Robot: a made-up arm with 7 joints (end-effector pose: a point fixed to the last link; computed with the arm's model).
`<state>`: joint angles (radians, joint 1 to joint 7).
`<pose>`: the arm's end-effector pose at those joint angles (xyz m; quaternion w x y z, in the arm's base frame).
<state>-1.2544 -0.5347 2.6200 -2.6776 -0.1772 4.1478 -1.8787</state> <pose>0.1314 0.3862 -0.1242 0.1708 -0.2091 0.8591 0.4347</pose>
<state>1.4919 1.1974 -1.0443 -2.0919 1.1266 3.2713 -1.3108</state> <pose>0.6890 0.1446 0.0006 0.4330 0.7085 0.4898 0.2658</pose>
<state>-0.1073 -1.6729 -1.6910 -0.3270 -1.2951 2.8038 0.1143</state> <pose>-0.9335 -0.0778 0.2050 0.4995 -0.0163 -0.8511 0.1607</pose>
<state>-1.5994 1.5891 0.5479 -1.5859 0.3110 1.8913 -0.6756</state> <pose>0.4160 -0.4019 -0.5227 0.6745 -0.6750 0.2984 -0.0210</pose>
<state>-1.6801 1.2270 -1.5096 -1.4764 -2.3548 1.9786 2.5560</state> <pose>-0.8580 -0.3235 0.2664 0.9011 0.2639 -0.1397 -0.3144</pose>
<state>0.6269 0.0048 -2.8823 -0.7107 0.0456 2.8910 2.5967</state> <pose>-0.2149 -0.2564 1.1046 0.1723 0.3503 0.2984 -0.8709</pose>
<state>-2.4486 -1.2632 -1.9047 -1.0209 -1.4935 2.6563 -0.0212</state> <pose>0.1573 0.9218 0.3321 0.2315 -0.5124 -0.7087 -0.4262</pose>
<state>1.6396 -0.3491 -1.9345 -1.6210 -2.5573 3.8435 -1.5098</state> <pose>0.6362 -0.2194 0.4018 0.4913 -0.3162 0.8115 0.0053</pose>
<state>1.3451 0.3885 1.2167 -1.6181 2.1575 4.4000 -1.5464</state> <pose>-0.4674 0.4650 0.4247 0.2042 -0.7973 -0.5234 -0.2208</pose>
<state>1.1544 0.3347 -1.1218 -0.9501 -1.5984 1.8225 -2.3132</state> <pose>0.7230 0.2691 0.8426 0.5739 0.2406 0.4833 -0.6158</pose>
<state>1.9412 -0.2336 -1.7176 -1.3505 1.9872 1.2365 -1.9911</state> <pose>0.8045 0.0941 0.7235 0.5606 -0.0054 -0.4977 -0.6618</pose>
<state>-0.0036 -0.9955 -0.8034 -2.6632 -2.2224 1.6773 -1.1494</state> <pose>0.5049 -0.3954 0.3491 0.4803 0.6113 0.3808 -0.5006</pose>
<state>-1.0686 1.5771 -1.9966 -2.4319 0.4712 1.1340 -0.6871</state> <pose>-0.6412 -0.0728 0.4541 0.2461 -0.0001 0.9328 0.2634</pose>
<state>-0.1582 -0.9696 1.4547 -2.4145 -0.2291 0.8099 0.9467</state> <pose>0.3446 0.5578 0.1436 0.7204 0.6454 -0.2237 0.1200</pose>
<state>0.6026 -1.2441 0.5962 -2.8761 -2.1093 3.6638 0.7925</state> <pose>0.1168 0.3958 0.3314 0.1814 0.1442 0.8635 0.4479</pose>
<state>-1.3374 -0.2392 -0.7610 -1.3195 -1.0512 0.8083 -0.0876</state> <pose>-0.4802 -0.4937 0.8189 0.0125 0.2536 -0.8883 -0.3827</pose>
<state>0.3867 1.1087 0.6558 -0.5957 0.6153 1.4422 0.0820</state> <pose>0.7980 0.6114 0.3222 0.4889 -0.7721 -0.2914 0.2829</pose>
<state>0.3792 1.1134 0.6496 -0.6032 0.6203 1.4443 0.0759</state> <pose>0.8032 0.6065 0.3117 0.4897 -0.7727 -0.2872 0.2841</pose>
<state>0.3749 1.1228 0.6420 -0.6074 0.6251 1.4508 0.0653</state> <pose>0.8081 0.6023 0.2985 0.4915 -0.7731 -0.2833 0.2836</pose>
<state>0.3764 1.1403 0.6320 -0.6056 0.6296 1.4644 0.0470</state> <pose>0.8124 0.5997 0.2808 0.4949 -0.7733 -0.2802 0.2802</pose>
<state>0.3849 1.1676 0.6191 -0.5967 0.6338 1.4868 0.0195</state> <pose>0.8155 0.5989 0.2577 0.4997 -0.7735 -0.2782 0.2731</pose>
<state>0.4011 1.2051 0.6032 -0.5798 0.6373 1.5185 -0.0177</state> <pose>0.8168 0.6002 0.2293 0.5053 -0.7740 -0.2778 0.2617</pose>
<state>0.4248 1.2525 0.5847 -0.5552 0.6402 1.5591 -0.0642</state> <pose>0.8154 0.6036 0.1959 0.5107 -0.7750 -0.2792 0.2461</pose>
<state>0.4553 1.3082 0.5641 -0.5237 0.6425 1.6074 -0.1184</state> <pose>0.8106 0.6087 0.1587 0.5149 -0.7767 -0.2830 0.2268</pose>
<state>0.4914 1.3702 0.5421 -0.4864 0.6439 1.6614 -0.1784</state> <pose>0.8020 0.6152 0.1195 0.5167 -0.7793 -0.2898 0.2042</pose>
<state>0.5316 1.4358 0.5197 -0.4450 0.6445 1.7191 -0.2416</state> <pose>0.7895 0.6225 0.0802 0.5156 -0.7824 -0.2998 0.1794</pose>
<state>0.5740 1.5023 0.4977 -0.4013 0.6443 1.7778 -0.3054</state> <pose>0.7737 0.6301 0.0428 0.5114 -0.7855 -0.3129 0.1535</pose>
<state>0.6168 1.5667 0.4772 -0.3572 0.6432 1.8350 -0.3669</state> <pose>0.7556 0.6376 0.0092 0.5046 -0.7880 -0.3287 0.1278</pose>
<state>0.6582 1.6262 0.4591 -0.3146 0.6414 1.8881 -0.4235</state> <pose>0.7364 0.6448 -0.0193 0.4962 -0.7895 -0.3462 0.1035</pose>
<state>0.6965 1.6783 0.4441 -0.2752 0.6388 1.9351 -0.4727</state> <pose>0.7175 0.6517 -0.0417 0.4872 -0.7896 -0.3639 0.0816</pose>
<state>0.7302 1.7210 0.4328 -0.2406 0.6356 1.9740 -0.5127</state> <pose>0.7003 0.6581 -0.0576 0.4789 -0.7886 -0.3805 0.0630</pose>
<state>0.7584 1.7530 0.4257 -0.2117 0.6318 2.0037 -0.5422</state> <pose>0.6858 0.6643 -0.0669 0.4724 -0.7867 -0.3946 0.0482</pose>
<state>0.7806 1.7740 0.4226 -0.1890 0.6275 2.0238 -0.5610</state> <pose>0.6746 0.6702 -0.0702 0.4680 -0.7843 -0.4055 0.0373</pose>
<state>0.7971 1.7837 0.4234 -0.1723 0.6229 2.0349 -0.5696</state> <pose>0.6668 0.6761 -0.0673 0.4663 -0.7818 -0.4129 0.0299</pose>
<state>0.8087 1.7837 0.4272 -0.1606 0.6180 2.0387 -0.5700</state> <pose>0.6622 0.6821 -0.0590 0.4668 -0.7792 -0.4176 0.0251</pose>
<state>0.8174 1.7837 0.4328 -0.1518 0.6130 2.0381 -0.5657</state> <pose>0.6584 0.6869 -0.0530 0.4678 -0.7775 -0.4197 0.0242</pose>
